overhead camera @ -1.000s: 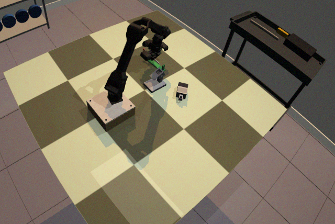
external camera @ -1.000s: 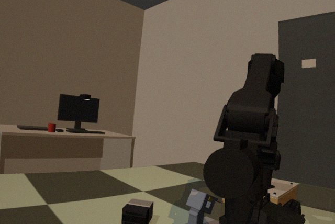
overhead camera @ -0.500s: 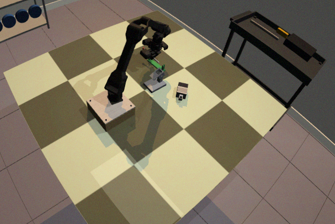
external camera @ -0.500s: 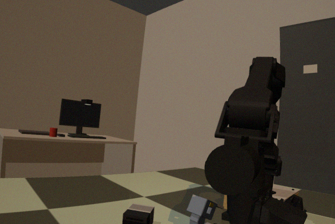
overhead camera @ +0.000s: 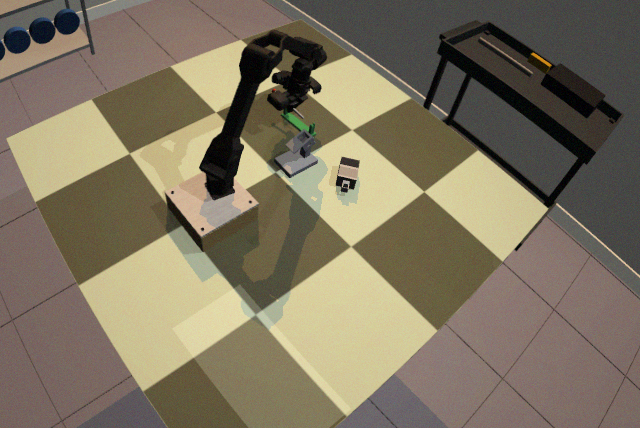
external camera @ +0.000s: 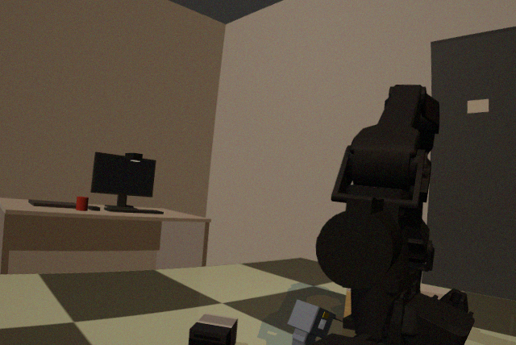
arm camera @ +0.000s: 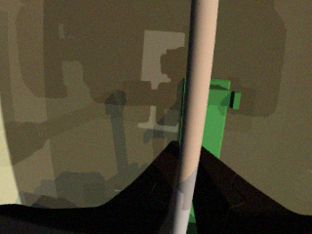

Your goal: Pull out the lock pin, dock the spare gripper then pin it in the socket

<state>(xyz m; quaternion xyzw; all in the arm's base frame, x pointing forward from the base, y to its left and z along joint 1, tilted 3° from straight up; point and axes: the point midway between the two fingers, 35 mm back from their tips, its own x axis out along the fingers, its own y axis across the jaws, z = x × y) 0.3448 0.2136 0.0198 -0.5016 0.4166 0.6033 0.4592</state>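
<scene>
Right now my gripper tip is 20 mm short of the green strip, 30 mm to the left of it and 20 mm above it. From my gripper tip the other things lie so: mount block (60 mm behind, 170 mm to the right, 10 mm above); spare gripper (30 mm ahead, 300 mm to the right, 20 mm below).
</scene>
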